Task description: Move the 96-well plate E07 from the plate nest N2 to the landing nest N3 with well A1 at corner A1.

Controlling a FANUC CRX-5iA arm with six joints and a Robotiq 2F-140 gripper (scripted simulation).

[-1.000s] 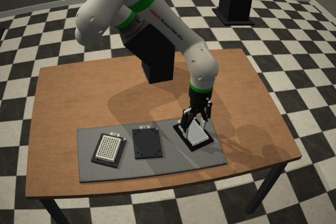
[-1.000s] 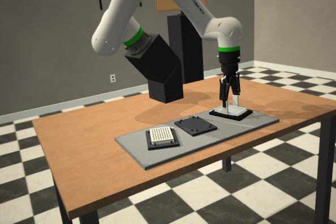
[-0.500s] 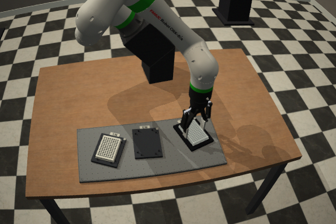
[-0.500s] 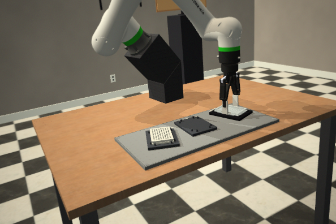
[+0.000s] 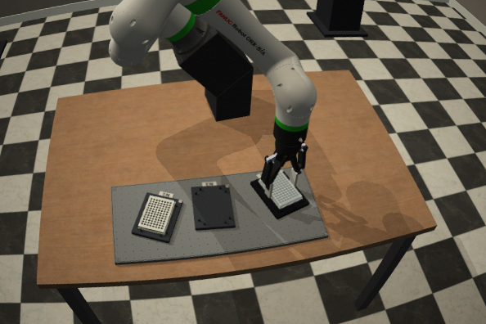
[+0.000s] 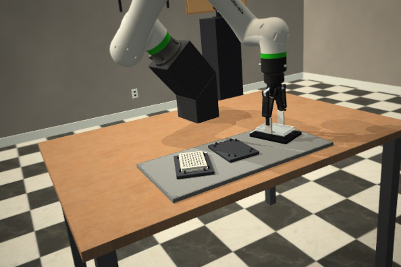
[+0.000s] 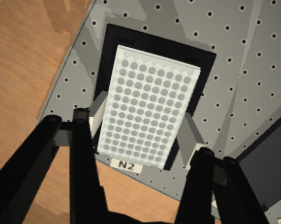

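Right now my hand is 50 mm above the plate nest N2. Also, from my hand: landing nest N3: 10 mm ahead, 220 mm to the right, 50 mm below; then N2 label: 90 mm behind, 30 mm to the right, 50 mm below; then plate: 20 mm below.
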